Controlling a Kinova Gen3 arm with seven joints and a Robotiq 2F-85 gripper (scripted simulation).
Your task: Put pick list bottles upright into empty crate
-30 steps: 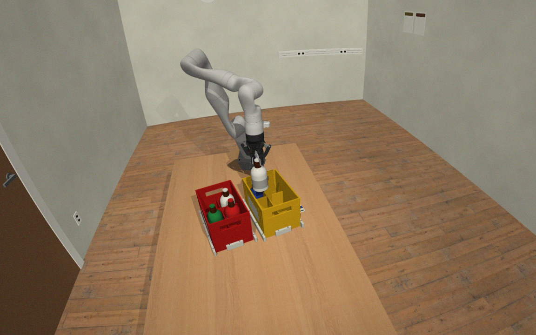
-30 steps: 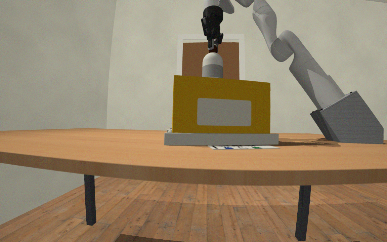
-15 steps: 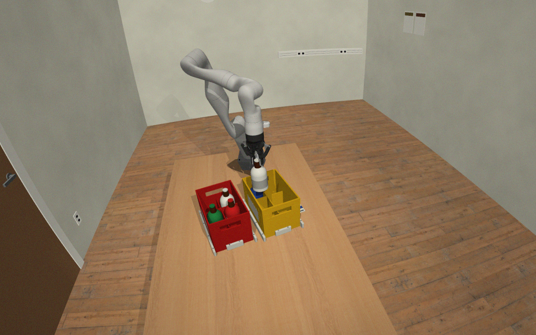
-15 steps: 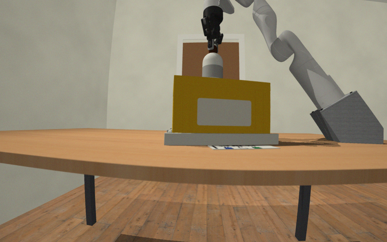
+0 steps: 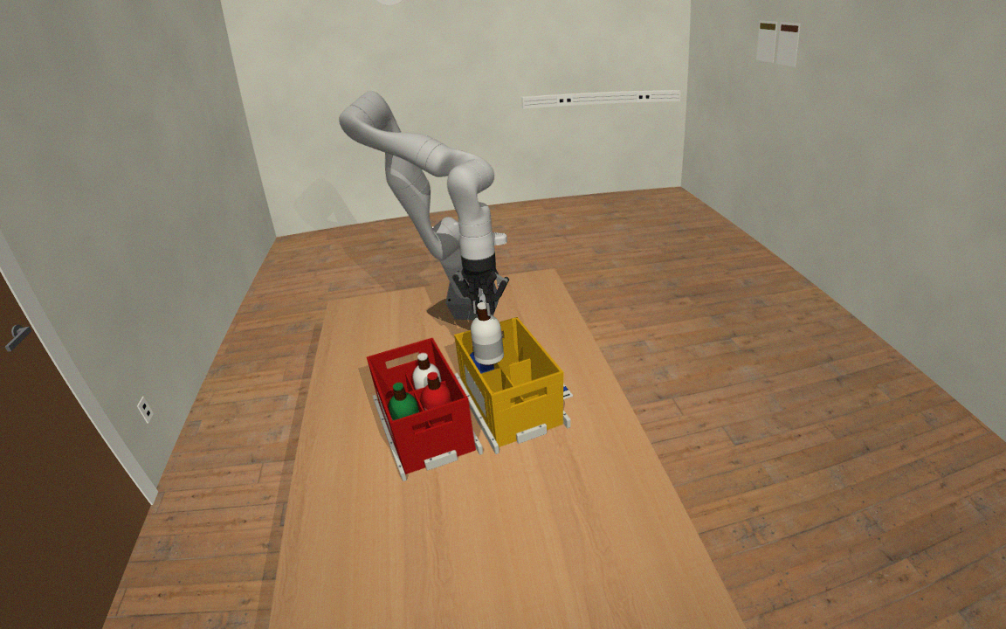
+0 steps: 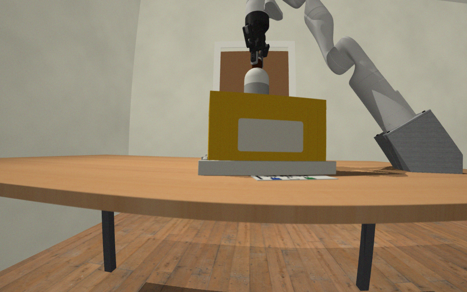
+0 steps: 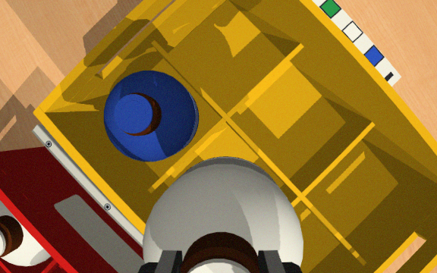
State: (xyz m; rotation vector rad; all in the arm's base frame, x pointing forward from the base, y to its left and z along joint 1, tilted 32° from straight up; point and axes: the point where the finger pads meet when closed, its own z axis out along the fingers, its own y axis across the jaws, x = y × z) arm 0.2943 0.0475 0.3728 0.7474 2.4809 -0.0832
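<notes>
Right now the yellow crate is 240 mm below my hand and 50 mm to the left of it. Also, from my hand: red bottle 240 mm below, 150 mm to the right, 10 mm ahead; red crate 240 mm below, 190 mm to the right, 10 mm ahead; blue bottle 240 mm below, 80 mm behind, 10 mm to the right.
</notes>
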